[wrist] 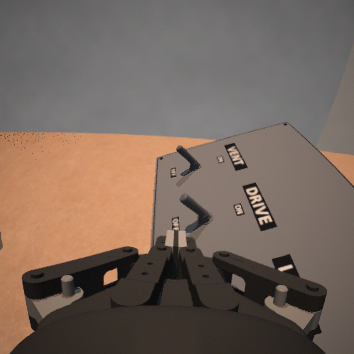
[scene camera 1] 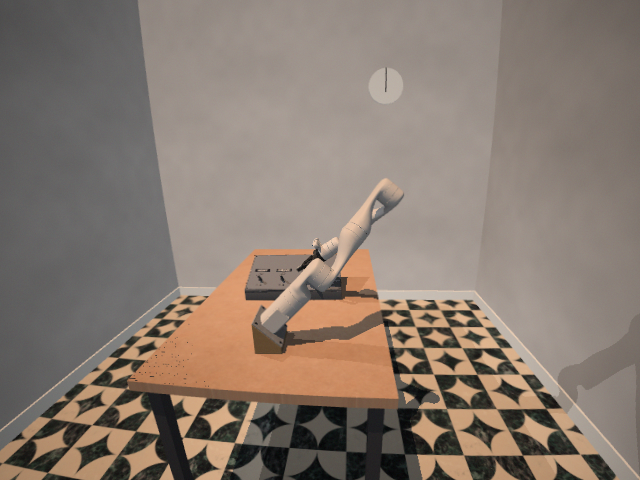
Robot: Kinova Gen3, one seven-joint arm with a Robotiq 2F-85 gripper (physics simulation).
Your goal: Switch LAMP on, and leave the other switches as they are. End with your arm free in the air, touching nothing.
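Pixels of known places: gripper, fingertip midpoint: (wrist: pixel 175 241) (scene camera 1: pixel 297 270); arm's base, origin of the base link: (scene camera 1: pixel 269 322).
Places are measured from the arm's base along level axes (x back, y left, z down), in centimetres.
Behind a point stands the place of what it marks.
The grey switch panel (scene camera 1: pixel 273 261) {x -56.7, y 7.8, z -5.0 cm} (wrist: pixel 312 215) {x -54.7, y -3.4, z -4.4 cm} lies on the table. In the wrist view the LAMP label (wrist: pixel 286 267) {x -49.5, y -8.5, z -2.5 cm} shows in part, with its first letter, and the rest is behind the gripper. The LAMP lever is hidden in both views. The DRIVE lever (scene camera 1: pixel 282 279) {x -41.3, y 0.7, z -1.0 cm} (wrist: pixel 196 208) {x -41.6, y 0.6, z -2.0 cm} and the VENT lever (scene camera 1: pixel 260 279) {x -41.9, y 12.5, z -1.0 cm} (wrist: pixel 189 157) {x -42.1, y 12.5, z -1.8 cm} both lean to their OFF sides. My gripper (scene camera 1: pixel 298 269) {x -38.2, y -7.6, z -6.7 cm} (wrist: pixel 175 241) {x -38.2, y -7.6, z -6.7 cm} is shut with nothing between the fingers. It is over the panel, and its tips cover part of the view near DRIVE's OFF label; whether it touches anything cannot be told.
The wooden table (scene camera 1: pixel 217 356) {x 9.2, y 19.1, z 8.9 cm} (wrist: pixel 75 200) {x -20.3, y 13.0, z 8.9 cm} bears the panel and the arm's base (scene camera 1: pixel 268 342) {x 7.5, y -0.6, z 3.8 cm}. In the scene view the arm (scene camera 1: pixel 354 235) {x -3.0, y -33.2, z -33.9 cm} crosses in front of the panel's right part. A white disc (scene camera 1: pixel 395 87) is on the back wall, and grey walls stand around the table.
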